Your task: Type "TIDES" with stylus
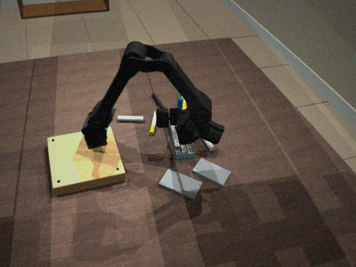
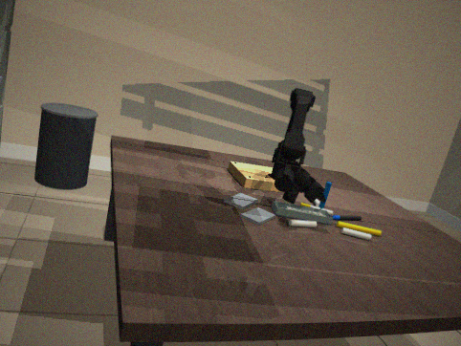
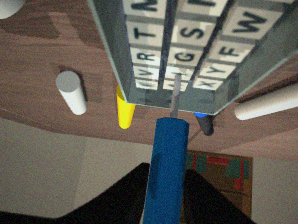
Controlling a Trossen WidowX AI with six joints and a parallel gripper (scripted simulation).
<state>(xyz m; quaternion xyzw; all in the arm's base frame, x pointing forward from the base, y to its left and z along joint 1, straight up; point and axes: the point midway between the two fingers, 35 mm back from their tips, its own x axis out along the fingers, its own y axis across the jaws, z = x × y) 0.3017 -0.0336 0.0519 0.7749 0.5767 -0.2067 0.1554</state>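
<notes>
The blue-capped black pen lies 11 cm to the left of my gripper tip, 6 cm below it and 1 cm behind it. From my gripper tip the other things lie so: blue stylus 1 cm below; then grey stylus tip 5 cm below.
</notes>
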